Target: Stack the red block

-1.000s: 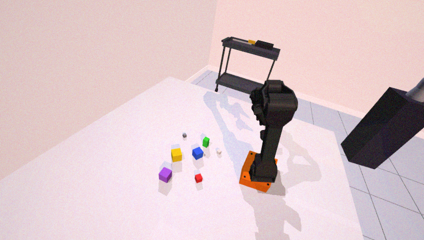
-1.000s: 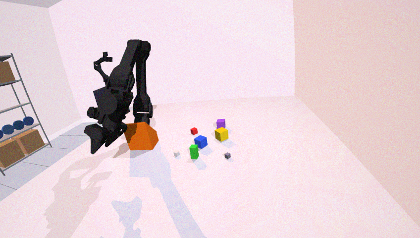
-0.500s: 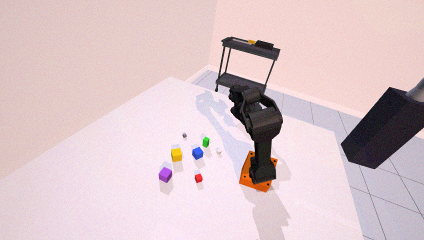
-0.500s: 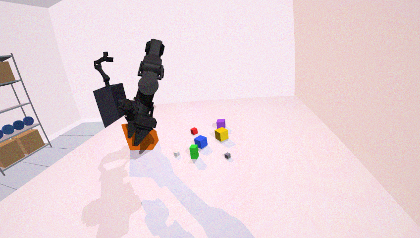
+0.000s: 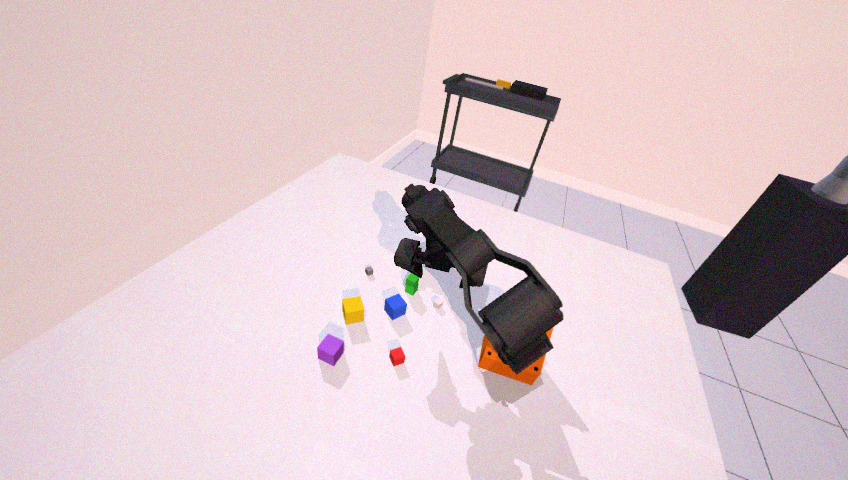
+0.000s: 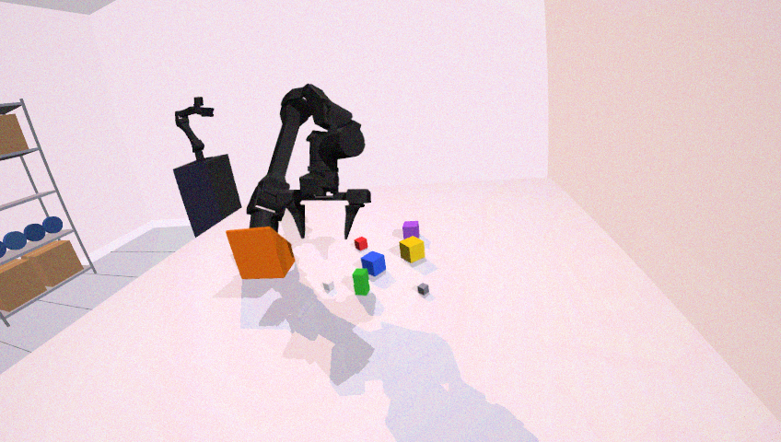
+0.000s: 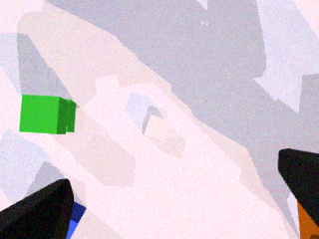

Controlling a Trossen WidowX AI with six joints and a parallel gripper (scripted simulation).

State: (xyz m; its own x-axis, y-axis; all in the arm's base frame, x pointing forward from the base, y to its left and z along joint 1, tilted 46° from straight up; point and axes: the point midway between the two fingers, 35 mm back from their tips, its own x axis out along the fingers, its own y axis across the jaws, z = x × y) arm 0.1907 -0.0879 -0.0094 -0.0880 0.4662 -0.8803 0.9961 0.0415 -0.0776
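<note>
Right now my gripper tip is 40 mm short of the red block, 160 mm to the right of it and 90 mm above it. Round my gripper tip: tiny white cube (10 mm behind, 20 mm to the right, 100 mm below); then yellow cube (170 mm ahead, 90 mm to the left, 80 mm below); then blue cube (90 mm ahead, 40 mm to the left, 90 mm below).
</note>
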